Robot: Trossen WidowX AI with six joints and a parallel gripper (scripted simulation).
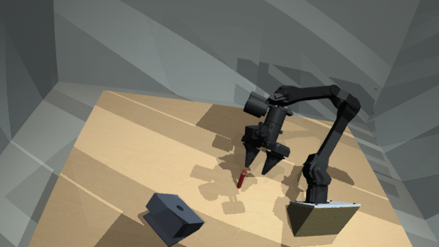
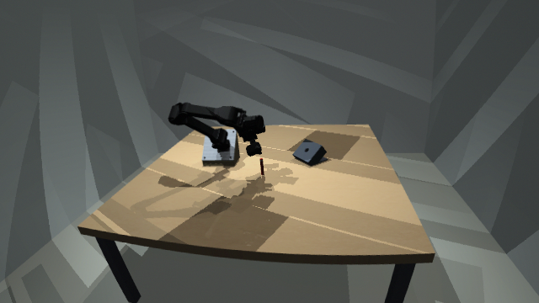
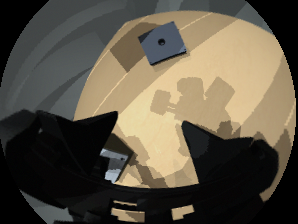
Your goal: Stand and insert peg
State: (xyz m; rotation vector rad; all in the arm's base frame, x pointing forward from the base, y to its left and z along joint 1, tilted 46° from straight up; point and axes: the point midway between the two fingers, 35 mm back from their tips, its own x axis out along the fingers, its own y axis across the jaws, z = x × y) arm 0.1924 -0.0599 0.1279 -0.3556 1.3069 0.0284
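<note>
Right now the red peg is 1 cm ahead of my gripper tip, 4 cm to the right of it and 7 cm below it. The rest, counted from my gripper tip: sloped panel 24 cm ahead, 10 cm to the left, 9 cm below.
</note>
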